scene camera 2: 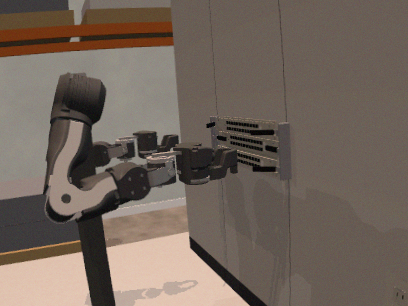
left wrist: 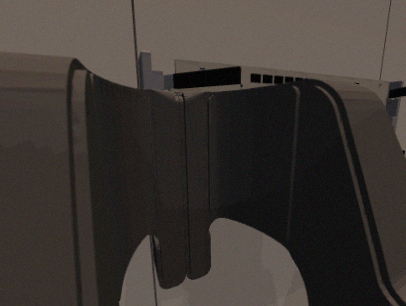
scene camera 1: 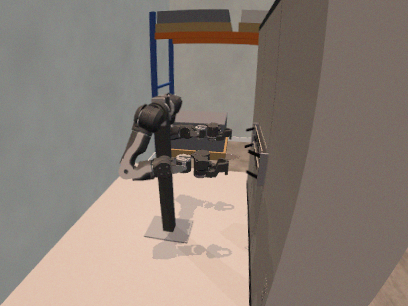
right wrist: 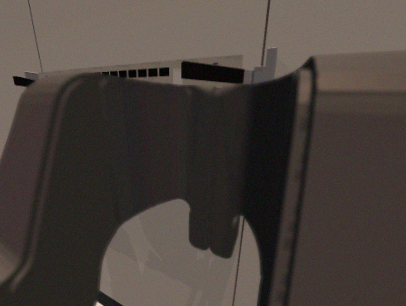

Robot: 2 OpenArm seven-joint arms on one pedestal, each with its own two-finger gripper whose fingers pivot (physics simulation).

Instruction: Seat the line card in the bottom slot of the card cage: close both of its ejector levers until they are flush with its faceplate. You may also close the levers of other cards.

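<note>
The card cage sits in the cabinet face and holds three cards. The bottom card's right-hand lever sticks out; its other lever also sticks out in scene camera 1 and is hidden in scene camera 2. The top card's levers stick out. The middle card's levers look flush. My left gripper is shut and empty, apart from the cage. My right gripper is shut and empty, apart from the cage.
The tall grey cabinet rises in front of both arms. A rack with an orange beam stands at the back. A low box with a yellowish edge lies behind the arms.
</note>
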